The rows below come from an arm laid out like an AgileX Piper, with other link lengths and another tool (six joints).
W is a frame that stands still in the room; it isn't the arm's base.
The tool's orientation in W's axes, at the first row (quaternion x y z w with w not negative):
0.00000, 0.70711, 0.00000, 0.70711
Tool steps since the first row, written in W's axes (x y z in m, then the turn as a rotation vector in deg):
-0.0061, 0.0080, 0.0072, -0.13, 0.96, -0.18
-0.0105, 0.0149, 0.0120, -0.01, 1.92, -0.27
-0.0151, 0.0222, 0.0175, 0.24, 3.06, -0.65
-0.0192, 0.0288, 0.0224, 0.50, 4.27, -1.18
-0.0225, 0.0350, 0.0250, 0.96, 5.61, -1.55
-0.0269, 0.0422, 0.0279, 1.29, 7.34, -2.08
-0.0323, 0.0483, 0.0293, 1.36, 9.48, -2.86
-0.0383, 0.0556, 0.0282, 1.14, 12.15, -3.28
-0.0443, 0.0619, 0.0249, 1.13, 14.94, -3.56
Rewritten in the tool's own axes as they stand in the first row. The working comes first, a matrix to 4 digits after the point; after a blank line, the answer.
The tool's axes in the first row as the columns of a matrix, in W's axes (used below as rounded here):
0.0000, 0.0000, 1.0000
0.0000, 1.0000, 0.0000
-1.0000, 0.0000, 0.0000

-0.0072, 0.0080, -0.0061, 0.18, 0.96, -0.13
-0.0120, 0.0149, -0.0105, 0.27, 1.92, -0.01
-0.0175, 0.0222, -0.0151, 0.65, 3.06, 0.24
-0.0224, 0.0288, -0.0192, 1.18, 4.27, 0.50
-0.0250, 0.0350, -0.0225, 1.55, 5.61, 0.96
-0.0279, 0.0422, -0.0269, 2.08, 7.34, 1.29
-0.0293, 0.0483, -0.0323, 2.86, 9.48, 1.36
-0.0282, 0.0556, -0.0383, 3.28, 12.15, 1.14
-0.0249, 0.0619, -0.0443, 3.56, 14.94, 1.13

